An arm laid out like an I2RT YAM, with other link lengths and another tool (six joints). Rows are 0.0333 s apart.
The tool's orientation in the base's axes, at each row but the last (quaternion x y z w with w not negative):
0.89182, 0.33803, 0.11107, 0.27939
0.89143, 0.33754, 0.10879, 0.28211
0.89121, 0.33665, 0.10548, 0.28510
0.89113, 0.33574, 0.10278, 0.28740
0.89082, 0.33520, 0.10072, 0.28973
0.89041, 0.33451, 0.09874, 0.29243
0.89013, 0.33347, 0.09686, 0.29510
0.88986, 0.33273, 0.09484, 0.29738
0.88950, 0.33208, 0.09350, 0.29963
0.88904, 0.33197, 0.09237, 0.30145
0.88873, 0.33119, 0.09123, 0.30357
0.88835, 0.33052, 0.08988, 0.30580
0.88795, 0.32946, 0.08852, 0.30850
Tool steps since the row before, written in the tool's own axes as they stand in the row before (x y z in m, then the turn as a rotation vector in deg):
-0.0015, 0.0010, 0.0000, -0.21, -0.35, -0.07
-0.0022, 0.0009, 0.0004, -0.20, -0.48, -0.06
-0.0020, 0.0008, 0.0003, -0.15, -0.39, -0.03
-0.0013, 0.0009, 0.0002, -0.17, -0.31, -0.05
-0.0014, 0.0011, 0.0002, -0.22, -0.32, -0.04
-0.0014, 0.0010, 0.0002, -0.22, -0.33, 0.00
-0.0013, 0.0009, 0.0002, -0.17, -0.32, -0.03
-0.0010, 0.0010, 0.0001, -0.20, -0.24, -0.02
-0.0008, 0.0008, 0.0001, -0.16, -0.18, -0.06
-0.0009, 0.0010, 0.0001, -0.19, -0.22, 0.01
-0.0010, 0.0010, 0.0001, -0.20, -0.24, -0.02
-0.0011, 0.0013, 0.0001, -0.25, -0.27, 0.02
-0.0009, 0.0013, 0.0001, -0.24, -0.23, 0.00
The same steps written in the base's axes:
-0.0006, -0.0016, 0.0006, -0.37, 0.11, -0.15
-0.0010, -0.0022, 0.0002, -0.43, 0.19, -0.23
-0.0010, -0.0019, 0.0002, -0.33, 0.15, -0.20
-0.0004, -0.0015, 0.0004, -0.31, 0.10, -0.14
-0.0004, -0.0017, 0.0005, -0.35, 0.07, -0.15
-0.0004, -0.0016, 0.0005, -0.34, 0.06, -0.19
-0.0004, -0.0015, 0.0004, -0.31, 0.10, -0.16
-0.0002, -0.0013, 0.0005, -0.29, 0.02, -0.12
-0.0001, -0.0010, 0.0004, -0.24, 0.03, -0.05
-0.0001, -0.0012, 0.0005, -0.26, 0.00, -0.13
-0.0002, -0.0013, 0.0006, -0.29, 0.02, -0.12
-0.0001, -0.0015, 0.0008, -0.33, -0.01, -0.17
0.0000, -0.0014, 0.0008, -0.31, -0.02, -0.13

